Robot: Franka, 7 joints.
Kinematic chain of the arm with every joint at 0, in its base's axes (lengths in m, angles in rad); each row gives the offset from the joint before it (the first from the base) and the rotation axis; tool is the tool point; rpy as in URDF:
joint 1: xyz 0 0 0.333 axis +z
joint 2: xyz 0 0 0 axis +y
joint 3: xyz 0 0 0.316 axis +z
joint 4: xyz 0.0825 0 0 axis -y
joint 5: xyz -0.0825 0 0.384 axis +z
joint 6: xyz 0 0 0 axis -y
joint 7: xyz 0.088 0 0 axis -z
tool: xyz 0 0 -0.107 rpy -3.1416 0 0
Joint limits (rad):
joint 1: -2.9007..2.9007
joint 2: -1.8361..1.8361
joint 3: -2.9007..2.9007
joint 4: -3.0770..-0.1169
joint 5: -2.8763..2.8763
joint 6: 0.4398..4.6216
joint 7: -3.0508..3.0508
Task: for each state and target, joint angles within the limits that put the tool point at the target. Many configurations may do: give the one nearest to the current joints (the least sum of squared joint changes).
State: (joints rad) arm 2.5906 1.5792 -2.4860 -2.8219 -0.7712 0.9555 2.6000
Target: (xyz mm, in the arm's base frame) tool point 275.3 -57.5 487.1
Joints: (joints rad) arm 2.4060 0.8616 -2.3763 -2.6525 -0.8255 1.4091 2.6000
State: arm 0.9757 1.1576 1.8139 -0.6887 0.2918 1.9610 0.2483
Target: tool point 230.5 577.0 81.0
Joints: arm 0.3604 1.5238 1.0152 -1.2977 0.0969 1.4472 0.2483
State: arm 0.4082 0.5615 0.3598 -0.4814 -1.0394 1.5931 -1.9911
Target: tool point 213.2 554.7 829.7
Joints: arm 0.9142 0.3730 0.6907 -0.7214 -0.9184 1.4687 -1.9911
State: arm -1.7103 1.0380 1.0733 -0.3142 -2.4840 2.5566 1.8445
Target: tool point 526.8 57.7 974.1
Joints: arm -0.7988 0.4338 1.4725 -0.8171 -2.4725 2.6252 1.8445
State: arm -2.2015 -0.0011 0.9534 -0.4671 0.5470 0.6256 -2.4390
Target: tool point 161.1 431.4 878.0
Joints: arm -1.5435 -0.6334 1.1380 -0.1169 0.7262 0.8608 -2.4390
